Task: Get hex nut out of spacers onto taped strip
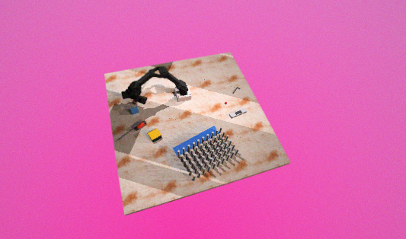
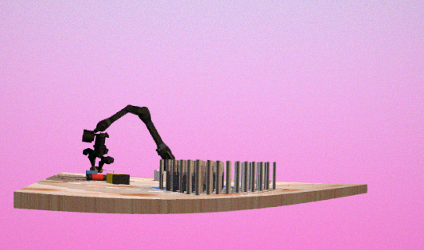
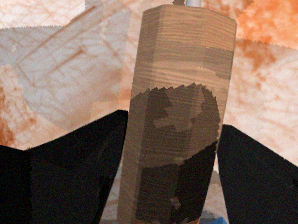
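Now: gripper tip 100 mm short of the blue block, 20 mm to the left of it and 20 mm above it. The rest, counted from my gripper tip: yellow block: 360 mm ahead, 110 mm to the left, 20 mm below; brown-handled tool: 90 mm behind, 50 mm to the left; blue taped strip: 460 mm ahead, 430 mm to the left, 40 mm below.
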